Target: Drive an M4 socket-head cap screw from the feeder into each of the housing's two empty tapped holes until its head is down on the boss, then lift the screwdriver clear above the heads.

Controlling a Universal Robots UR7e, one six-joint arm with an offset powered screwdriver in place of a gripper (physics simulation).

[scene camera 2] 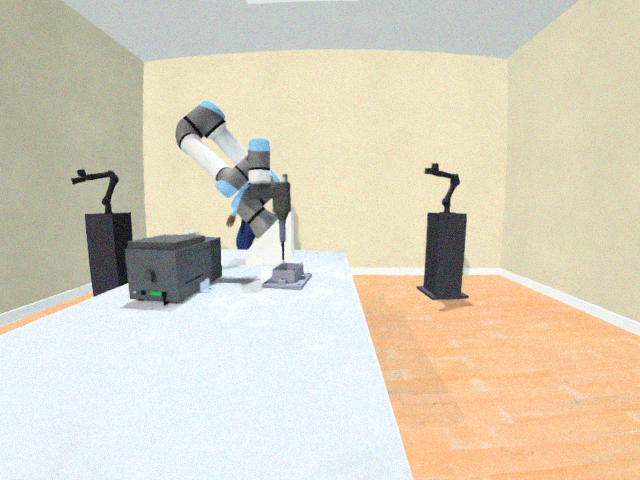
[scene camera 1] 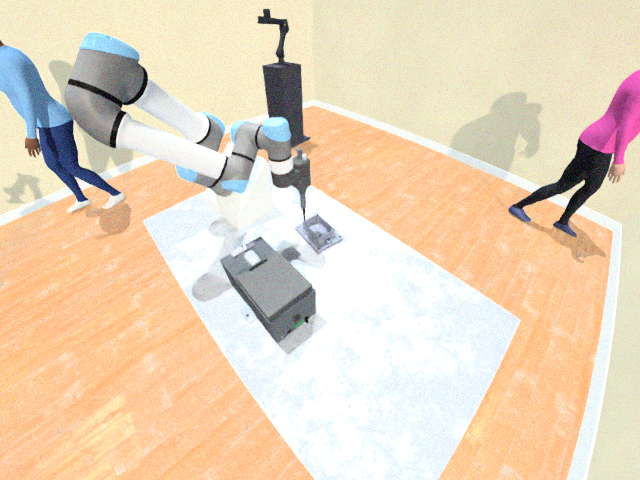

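Observation:
The grey housing (scene camera 1: 323,239) (scene camera 2: 286,274) is an open-topped box on a flat base plate on the table. My screwdriver (scene camera 1: 304,218) (scene camera 2: 283,258) points straight down, its thin bit tip at the housing's back left corner in scene camera 1 and at the upper edge of the housing in scene camera 2. Whether the tip touches the housing, and whether a screw sits on it, is too small to tell. The tapped holes and screw heads cannot be made out. The dark grey screw feeder (scene camera 1: 279,289) (scene camera 2: 155,271) stands apart from the housing, with a green light on its end.
The feeder stands on the white table (scene camera 1: 413,351) (scene camera 2: 217,392), in front of the housing in scene camera 1. Black pedestals (scene camera 1: 283,95) (scene camera 2: 445,253) with small dark arms stand on the floor. A person in blue (scene camera 1: 31,93) and one in pink (scene camera 1: 612,124) are beyond the table.

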